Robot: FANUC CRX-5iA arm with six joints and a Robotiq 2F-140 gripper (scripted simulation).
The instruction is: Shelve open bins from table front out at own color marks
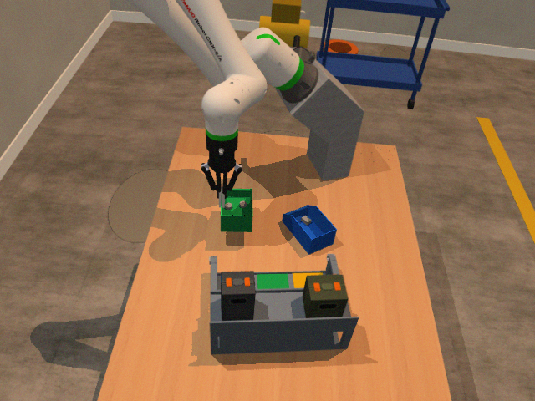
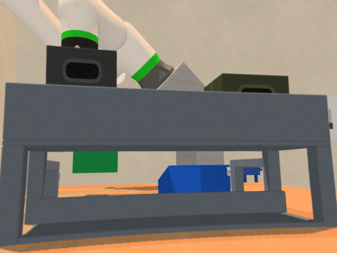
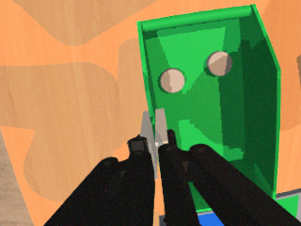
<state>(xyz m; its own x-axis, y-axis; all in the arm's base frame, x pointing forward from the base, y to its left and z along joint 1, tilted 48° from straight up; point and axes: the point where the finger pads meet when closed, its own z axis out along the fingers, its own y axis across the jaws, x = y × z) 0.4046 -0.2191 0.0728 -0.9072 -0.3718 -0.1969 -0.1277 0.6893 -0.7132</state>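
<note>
My hand is 50 mm to the right of the green bin, 40 mm above it and 10 mm past it. Round my hand: black box (380 mm ahead, 110 mm to the left, 30 mm above); olive box (350 mm ahead, 330 mm to the left, 10 mm above); blue bin (290 mm to the left, 100 mm below, 20 mm behind).
</note>
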